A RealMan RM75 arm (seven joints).
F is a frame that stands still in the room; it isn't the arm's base.
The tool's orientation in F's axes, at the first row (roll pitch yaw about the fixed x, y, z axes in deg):
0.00 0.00 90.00
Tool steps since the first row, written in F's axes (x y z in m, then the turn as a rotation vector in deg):
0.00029 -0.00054 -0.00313 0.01 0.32 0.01
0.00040 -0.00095 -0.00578 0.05 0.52 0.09
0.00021 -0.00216 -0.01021 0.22 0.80 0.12
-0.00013 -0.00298 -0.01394 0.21 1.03 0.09
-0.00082 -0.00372 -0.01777 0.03 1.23 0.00
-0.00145 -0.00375 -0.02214 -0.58 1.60 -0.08
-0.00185 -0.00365 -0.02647 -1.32 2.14 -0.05
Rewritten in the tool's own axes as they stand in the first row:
-0.00054 -0.00029 -0.00313 0.32 -0.01 0.01
-0.00095 -0.00040 -0.00578 0.52 -0.05 0.09
-0.00216 -0.00021 -0.01021 0.80 -0.22 0.12
-0.00298 0.00013 -0.01394 1.03 -0.21 0.09
-0.00372 0.00082 -0.01777 1.23 -0.03 0.00
-0.00375 0.00145 -0.02214 1.60 0.58 -0.08
-0.00365 0.00185 -0.02647 2.14 1.32 -0.05

